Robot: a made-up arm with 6 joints.
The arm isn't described. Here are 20 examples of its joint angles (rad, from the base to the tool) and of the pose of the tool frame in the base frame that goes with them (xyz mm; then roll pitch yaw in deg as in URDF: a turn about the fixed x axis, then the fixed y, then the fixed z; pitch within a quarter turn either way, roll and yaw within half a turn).
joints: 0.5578 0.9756 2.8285 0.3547 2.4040 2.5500
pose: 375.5 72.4 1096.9 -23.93 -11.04 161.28
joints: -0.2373 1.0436 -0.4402 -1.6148 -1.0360 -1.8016
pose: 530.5 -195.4 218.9 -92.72 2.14 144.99
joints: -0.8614 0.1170 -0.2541 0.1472 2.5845 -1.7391
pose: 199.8 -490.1 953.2 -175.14 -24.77 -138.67
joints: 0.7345 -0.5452 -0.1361 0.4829 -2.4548 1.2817
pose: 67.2 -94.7 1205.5 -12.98 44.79 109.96
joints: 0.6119 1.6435 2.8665 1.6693 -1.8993 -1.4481
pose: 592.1 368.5 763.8 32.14 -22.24 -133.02
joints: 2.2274 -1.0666 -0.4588 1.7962 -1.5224 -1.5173
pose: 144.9 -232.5 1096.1 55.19 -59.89 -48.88
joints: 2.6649 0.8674 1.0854 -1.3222 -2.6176 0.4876
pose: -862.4 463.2 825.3 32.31 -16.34 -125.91
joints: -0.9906 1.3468 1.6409 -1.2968 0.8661 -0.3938
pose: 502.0 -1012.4 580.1 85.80 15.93 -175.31
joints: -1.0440 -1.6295 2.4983 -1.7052 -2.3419 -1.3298
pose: -504.7 819.8 33.8 -152.08 -28.96 86.97
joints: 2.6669 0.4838 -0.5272 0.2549 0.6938 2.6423
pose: -564.1 403.7 643.3 -108.65 71.07 -98.16
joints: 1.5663 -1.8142 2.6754 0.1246 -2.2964 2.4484
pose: 118.5 -738.7 -181.3 119.11 -41.74 148.31
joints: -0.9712 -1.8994 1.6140 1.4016 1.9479 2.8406
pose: -578.6 770.4 -119.6 -124.71 7.12 85.90
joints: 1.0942 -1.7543 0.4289 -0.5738 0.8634 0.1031
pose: -341.6 -909.6 617.3 172.07 63.17 -67.52
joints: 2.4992 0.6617 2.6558 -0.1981 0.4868 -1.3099
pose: -119.3 215.5 1268.0 -162.78 -1.36 42.03
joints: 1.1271 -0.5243 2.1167 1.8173 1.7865 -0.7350
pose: -358.0 -647.1 1077.5 105.03 62.58 96.85
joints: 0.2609 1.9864 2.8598 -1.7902 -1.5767 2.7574
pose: 925.6 236.9 344.1 -140.20 26.26 -175.97
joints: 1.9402 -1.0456 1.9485 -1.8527 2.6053 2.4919
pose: 336.9 -905.5 895.5 62.03 17.10 7.58
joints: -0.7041 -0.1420 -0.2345 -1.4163 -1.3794 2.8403
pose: 234.9 -299.1 917.6 -108.60 -16.16 110.74
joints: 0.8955 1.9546 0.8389 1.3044 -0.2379 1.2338
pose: 605.7 693.4 -261.9 -36.40 40.54 -166.54
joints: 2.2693 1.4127 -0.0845 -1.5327 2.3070 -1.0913
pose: -412.0 508.7 62.3 96.61 -26.80 -55.67
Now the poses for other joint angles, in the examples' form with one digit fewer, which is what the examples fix.
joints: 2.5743 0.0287 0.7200 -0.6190 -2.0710 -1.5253
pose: -340 293 1303 -11.7 39.4 91.9
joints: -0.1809 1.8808 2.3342 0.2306 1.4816 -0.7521
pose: 924 -305 397 169.7 -6.2 -156.3
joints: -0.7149 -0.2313 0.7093 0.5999 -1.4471 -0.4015
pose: -23 -161 1455 -32.4 -52.6 -79.5
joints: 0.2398 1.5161 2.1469 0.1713 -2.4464 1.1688
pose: 979 94 661 -22.9 27.0 78.9
